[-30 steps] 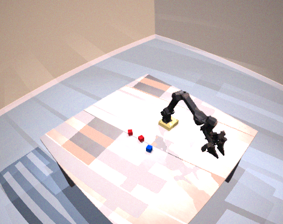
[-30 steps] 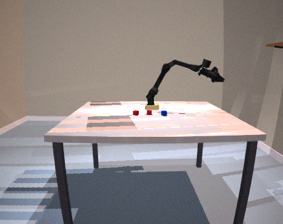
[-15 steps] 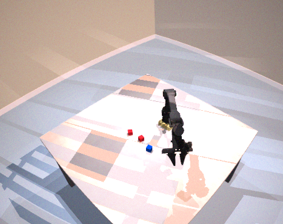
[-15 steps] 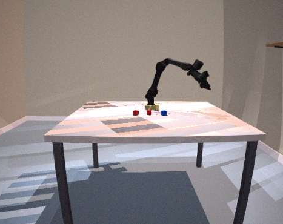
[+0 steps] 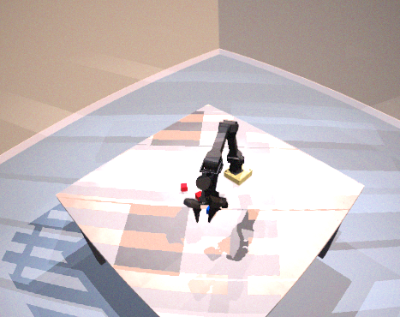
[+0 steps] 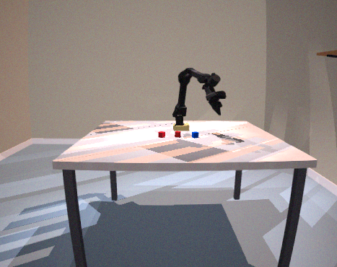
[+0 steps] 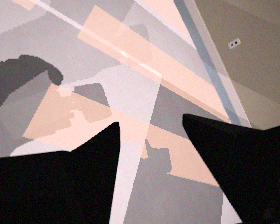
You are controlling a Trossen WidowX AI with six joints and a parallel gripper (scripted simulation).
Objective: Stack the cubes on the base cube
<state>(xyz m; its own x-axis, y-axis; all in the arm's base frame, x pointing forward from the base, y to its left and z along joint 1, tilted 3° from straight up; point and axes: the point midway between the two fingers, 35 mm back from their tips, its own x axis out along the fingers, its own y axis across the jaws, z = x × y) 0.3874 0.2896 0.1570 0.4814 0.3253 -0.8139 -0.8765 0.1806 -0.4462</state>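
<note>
Now: gripper tip 14 cm past the blue cube, 15 cm to the left of it and 16 cm above it.
</note>
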